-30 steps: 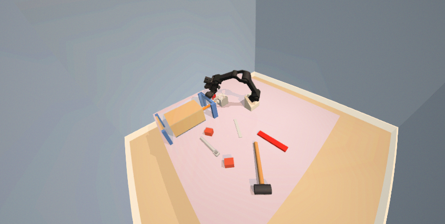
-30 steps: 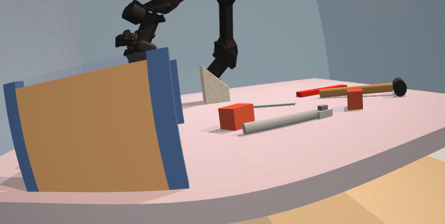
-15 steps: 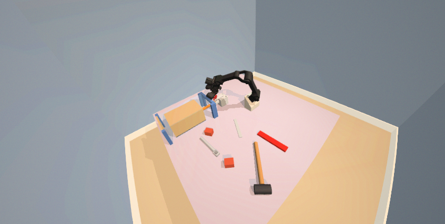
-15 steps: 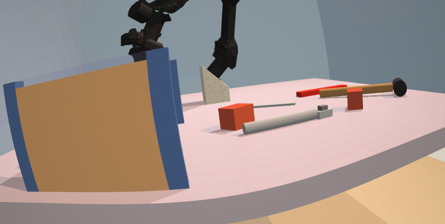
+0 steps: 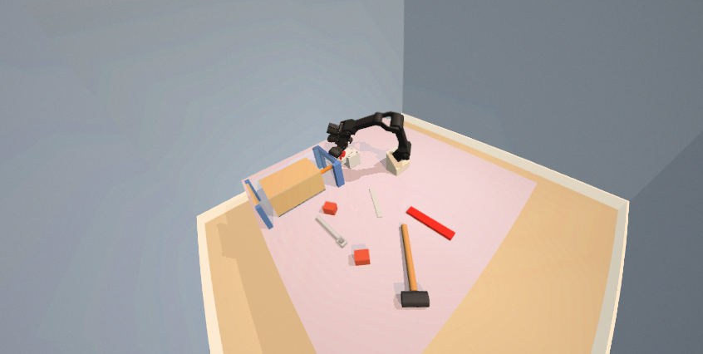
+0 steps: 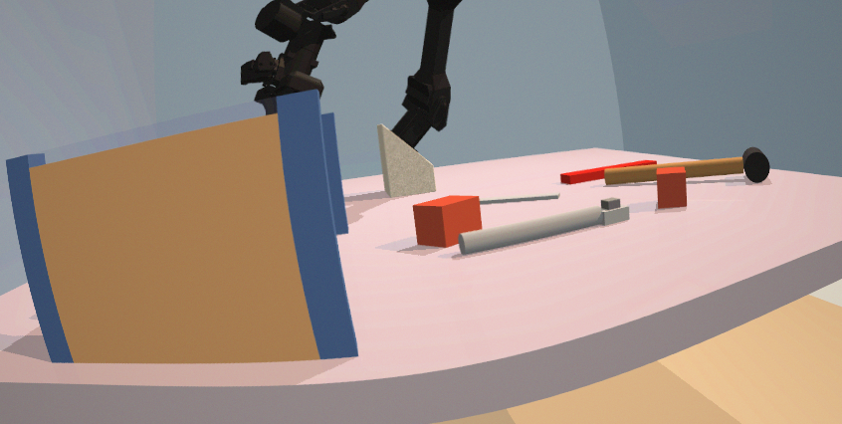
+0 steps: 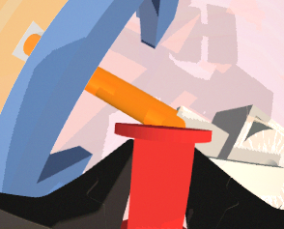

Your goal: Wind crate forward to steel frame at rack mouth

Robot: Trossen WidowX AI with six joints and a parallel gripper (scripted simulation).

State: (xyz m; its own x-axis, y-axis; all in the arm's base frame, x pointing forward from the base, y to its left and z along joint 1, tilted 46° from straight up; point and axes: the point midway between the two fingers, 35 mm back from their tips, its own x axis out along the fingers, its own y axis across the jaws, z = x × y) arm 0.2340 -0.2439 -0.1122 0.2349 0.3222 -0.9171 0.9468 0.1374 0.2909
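The pale crank arm lies 40 mm behind my gripper tip, 30 mm below it and 10 mm to the left of it. The rest, counted from my gripper tip: red knob (20 mm to the left); then pale winch (120 mm behind, 100 mm below, 10 mm to the right); then blue frame (60 mm ahead, 30 mm to the right, 30 mm below).
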